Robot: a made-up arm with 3 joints. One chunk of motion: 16 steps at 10 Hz.
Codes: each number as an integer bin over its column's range. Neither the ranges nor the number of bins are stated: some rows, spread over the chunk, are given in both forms.
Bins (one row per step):
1: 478 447 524 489 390 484
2: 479 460 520 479 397 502
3: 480 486 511 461 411 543
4: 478 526 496 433 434 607
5: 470 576 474 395 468 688
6: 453 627 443 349 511 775
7: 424 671 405 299 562 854
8: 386 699 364 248 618 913
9: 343 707 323 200 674 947
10: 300 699 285 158 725 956
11: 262 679 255 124 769 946
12: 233 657 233 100 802 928
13: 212 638 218 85 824 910
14: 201 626 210 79 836 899
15: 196 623 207 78 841 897
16: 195 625 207 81 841 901
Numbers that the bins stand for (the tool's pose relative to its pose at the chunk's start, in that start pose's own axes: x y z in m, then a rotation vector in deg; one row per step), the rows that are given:
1: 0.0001 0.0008 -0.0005 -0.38 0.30 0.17
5: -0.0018 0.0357 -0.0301 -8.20 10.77 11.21
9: -0.0310 0.0711 -0.1192 -24.41 38.41 25.22
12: -0.0564 0.0576 -0.1724 -32.72 55.59 24.19
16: -0.0651 0.0489 -0.1877 -34.30 60.82 22.73
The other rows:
2: 0.0003 0.0043 -0.0029 -1.21 1.24 1.15
3: 0.0005 0.0114 -0.0082 -2.71 3.12 3.36
4: 0.0001 0.0222 -0.0171 -5.04 6.21 6.83
6: -0.0057 0.0495 -0.0484 -12.02 16.54 15.91
7: -0.0124 0.0614 -0.0708 -16.18 23.38 20.19
8: -0.0211 0.0689 -0.0950 -20.42 30.90 23.38
10: -0.0409 0.0689 -0.1417 -27.90 45.25 25.70
11: -0.0497 0.0635 -0.1594 -30.72 51.16 25.16
13: -0.0612 0.0524 -0.1813 -33.96 58.54 23.22
14: -0.0637 0.0492 -0.1860 -34.46 60.15 22.62
15: -0.0649 0.0484 -0.1877 -34.55 60.82 22.51

